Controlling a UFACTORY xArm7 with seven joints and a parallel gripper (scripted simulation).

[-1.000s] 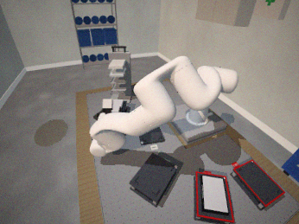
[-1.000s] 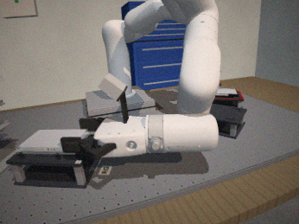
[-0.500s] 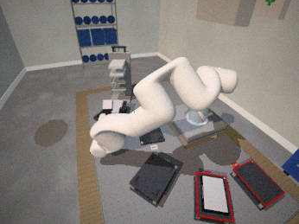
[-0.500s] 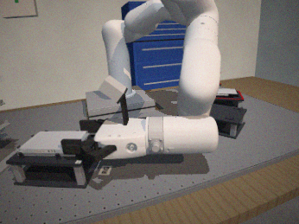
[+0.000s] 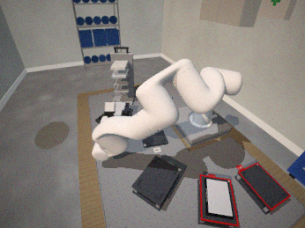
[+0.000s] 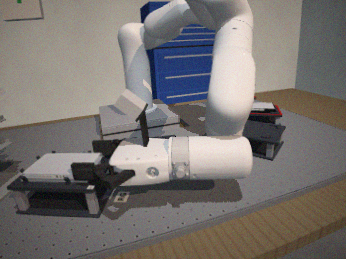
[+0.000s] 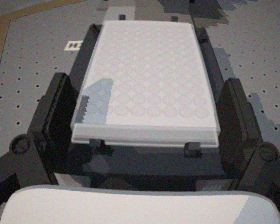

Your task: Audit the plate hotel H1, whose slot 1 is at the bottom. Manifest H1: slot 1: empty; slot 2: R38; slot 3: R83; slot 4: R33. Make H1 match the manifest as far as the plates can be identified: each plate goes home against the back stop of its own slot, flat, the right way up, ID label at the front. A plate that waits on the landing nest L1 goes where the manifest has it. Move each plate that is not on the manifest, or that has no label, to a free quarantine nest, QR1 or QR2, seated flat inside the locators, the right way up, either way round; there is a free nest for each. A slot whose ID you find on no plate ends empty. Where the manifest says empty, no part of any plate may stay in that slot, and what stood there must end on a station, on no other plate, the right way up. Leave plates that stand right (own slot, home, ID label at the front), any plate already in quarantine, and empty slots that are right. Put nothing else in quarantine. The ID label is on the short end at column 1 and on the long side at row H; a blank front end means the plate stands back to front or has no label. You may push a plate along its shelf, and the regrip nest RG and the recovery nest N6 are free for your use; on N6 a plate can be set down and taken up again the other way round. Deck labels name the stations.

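Now: hand 2 cm past the white well plate, 5 cm to the left of it and 2 cm above it. Also, from my hand: deck label H1 (3 cm ahead, 21 cm to the right, 8 cm below); raised regrip nest RG (2 cm behind, 5 cm to the right, 3 cm below); RG label (2 cm ahead, 5 cm to the left, 8 cm below).
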